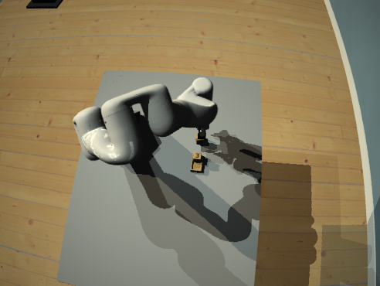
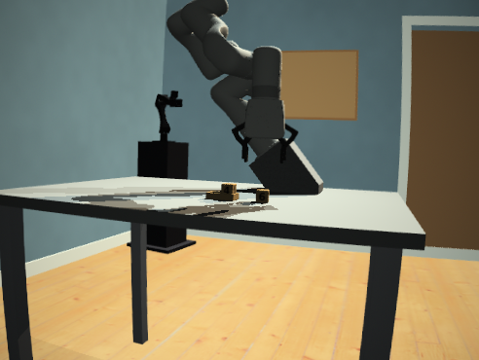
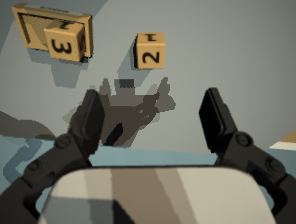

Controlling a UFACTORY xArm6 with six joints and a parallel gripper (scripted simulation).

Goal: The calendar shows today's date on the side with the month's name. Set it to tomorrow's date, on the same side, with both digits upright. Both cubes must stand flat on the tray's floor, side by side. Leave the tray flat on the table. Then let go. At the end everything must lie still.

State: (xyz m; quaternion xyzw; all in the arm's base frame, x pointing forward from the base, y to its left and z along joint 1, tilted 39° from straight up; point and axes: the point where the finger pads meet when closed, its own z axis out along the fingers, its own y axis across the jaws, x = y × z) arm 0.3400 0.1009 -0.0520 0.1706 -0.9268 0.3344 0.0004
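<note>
Right now my hand is 10 cm above the wooden number cube. The rest, counted from my hand: wooden calendar tray (1 cm ahead, 11 cm to the right, 10 cm below).
</note>
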